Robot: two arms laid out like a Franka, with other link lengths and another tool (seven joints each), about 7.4 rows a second.
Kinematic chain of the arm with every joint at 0, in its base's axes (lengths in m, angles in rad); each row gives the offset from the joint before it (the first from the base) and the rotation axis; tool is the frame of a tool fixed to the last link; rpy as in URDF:
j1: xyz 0 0 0.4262 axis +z
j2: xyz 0 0 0 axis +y
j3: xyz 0 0 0.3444 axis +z
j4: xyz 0.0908 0 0 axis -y
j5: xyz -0.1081 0 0.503 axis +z
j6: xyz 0 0 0 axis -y
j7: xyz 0.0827 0 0 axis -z
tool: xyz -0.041 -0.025 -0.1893 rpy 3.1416 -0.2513 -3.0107
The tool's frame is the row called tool.
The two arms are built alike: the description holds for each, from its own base.
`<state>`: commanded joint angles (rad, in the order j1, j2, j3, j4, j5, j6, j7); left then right.
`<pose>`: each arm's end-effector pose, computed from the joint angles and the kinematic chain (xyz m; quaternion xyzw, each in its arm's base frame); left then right.
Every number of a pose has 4 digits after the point. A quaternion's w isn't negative.
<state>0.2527 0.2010 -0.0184 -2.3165 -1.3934 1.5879 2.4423 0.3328 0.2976 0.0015 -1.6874 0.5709 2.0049 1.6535</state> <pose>0.5618 -0.0479 0.2735 0.4979 0.6540 -0.4374 0.3647 0.6947 0.3630 0.4798 -0.6079 -0.6993 -0.2396 0.2899</pose>
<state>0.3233 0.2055 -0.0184 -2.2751 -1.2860 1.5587 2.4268 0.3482 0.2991 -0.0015 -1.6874 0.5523 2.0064 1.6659</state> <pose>0.5612 -0.0019 0.2800 0.5168 0.6560 -0.4267 0.3473 0.6908 0.3700 0.4768 -0.6076 -0.7040 -0.2319 0.2853</pose>
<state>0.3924 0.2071 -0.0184 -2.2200 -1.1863 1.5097 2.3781 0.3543 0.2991 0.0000 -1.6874 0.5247 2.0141 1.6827</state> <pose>0.5604 0.0444 0.2971 0.5276 0.6597 -0.4253 0.3248 0.6900 0.3724 0.4745 -0.6100 -0.7079 -0.2257 0.2754</pose>
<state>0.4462 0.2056 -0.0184 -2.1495 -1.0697 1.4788 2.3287 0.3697 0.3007 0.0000 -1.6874 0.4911 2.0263 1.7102</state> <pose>0.5617 0.0908 0.3175 0.5488 0.6679 -0.4103 0.2905 0.6876 0.3800 0.4708 -0.6135 -0.7120 -0.2176 0.2632</pose>
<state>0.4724 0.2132 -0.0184 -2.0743 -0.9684 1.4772 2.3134 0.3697 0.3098 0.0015 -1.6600 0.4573 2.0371 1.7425</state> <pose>0.5708 0.1274 0.3332 0.5778 0.6737 -0.3797 0.2611 0.6973 0.3806 0.4777 -0.6205 -0.7117 -0.2197 0.2456</pose>
